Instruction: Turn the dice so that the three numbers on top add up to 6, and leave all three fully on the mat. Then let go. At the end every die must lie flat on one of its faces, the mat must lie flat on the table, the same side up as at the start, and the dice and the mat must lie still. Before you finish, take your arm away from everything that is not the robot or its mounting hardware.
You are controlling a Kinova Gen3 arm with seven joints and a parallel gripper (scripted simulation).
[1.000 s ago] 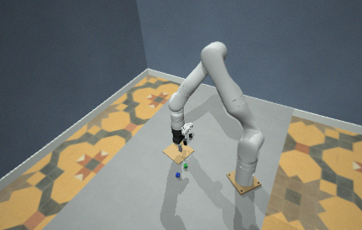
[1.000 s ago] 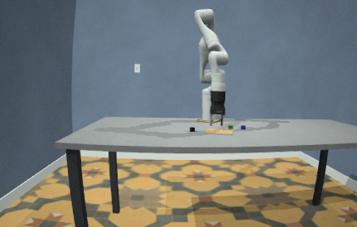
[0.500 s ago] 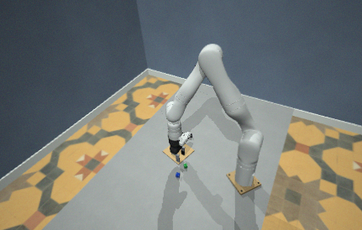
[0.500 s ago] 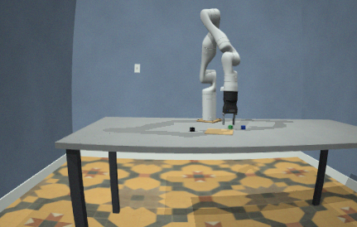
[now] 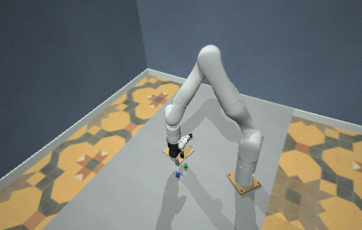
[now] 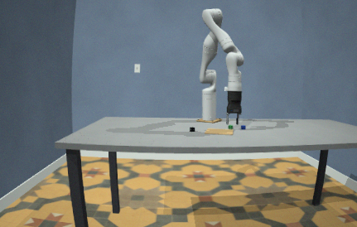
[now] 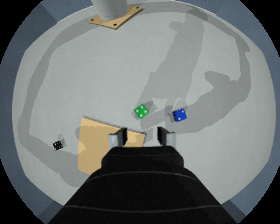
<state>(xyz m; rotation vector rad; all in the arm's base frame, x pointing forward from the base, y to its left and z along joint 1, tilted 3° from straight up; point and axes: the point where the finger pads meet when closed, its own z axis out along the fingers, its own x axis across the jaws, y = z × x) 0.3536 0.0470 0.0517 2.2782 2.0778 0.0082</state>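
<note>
The green die is 4 cm below my hand and 4 cm behind it. From my hand the other things lie so: black die 22 cm to the right, 4 cm below, 3 cm ahead; then blue die 7 cm to the left, 4 cm below, 2 cm behind; then tan mat 8 cm to the right, 5 cm below, 5 cm ahead.
</note>
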